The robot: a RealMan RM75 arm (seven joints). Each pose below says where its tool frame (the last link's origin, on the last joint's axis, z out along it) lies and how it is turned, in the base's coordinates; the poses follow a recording.
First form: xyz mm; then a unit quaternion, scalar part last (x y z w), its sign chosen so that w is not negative.
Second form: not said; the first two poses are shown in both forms.
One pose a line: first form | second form
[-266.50 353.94 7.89 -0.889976 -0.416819 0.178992 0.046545] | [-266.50 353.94 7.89 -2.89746 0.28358 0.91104]
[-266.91 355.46 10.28 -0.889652 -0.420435 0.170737 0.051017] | [-266.91 355.46 10.28 -2.89639 0.26395 0.91566]
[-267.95 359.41 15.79 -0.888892 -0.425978 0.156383 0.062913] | [-267.95 359.41 15.79 -2.88737 0.22634 0.92283]
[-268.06 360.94 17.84 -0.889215 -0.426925 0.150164 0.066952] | [-268.06 360.94 17.84 -2.88589 0.21146 0.92251]
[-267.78 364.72 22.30 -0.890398 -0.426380 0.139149 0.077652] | [-267.78 364.72 22.30 -2.87724 0.18259 0.91754]
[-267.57 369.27 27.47 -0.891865 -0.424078 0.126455 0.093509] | [-267.57 369.27 27.47 -2.86089 0.14678 0.90848]
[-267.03 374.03 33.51 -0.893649 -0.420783 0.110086 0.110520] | [-267.03 374.03 33.51 -2.84554 0.10393 0.89564]
